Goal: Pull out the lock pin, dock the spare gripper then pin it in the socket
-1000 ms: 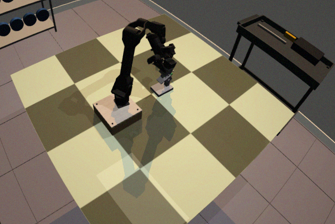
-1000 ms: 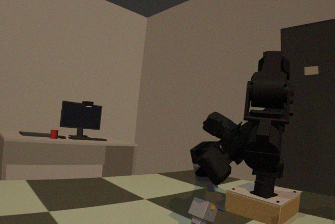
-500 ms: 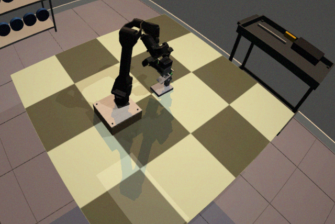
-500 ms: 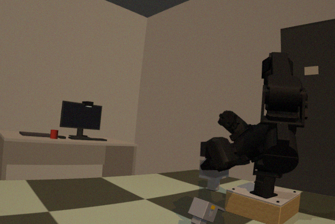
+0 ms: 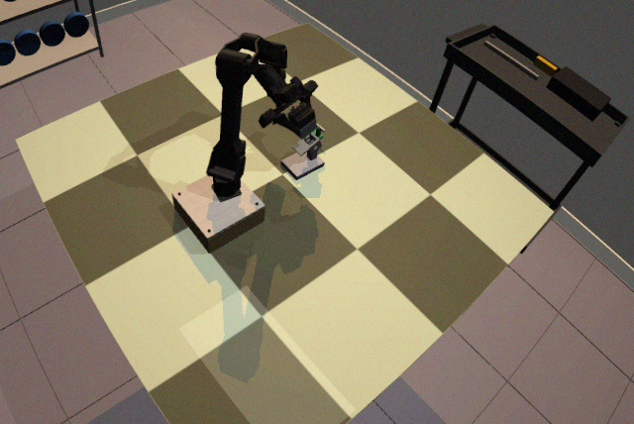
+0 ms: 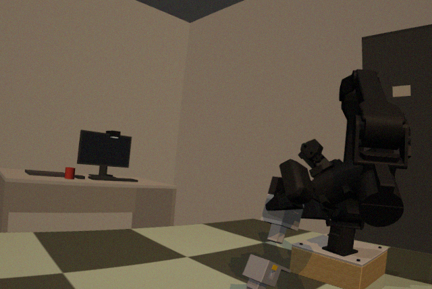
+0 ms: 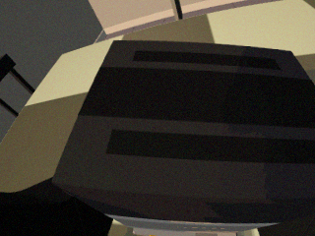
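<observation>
Right now my gripper tip is 160 mm to the right of the green strip, 160 mm above it and 110 mm short of it. The rest, counted from my gripper tip: mount block: 130 mm below, 30 mm ahead, 20 mm to the left; then spare gripper: 20 mm to the left.
</observation>
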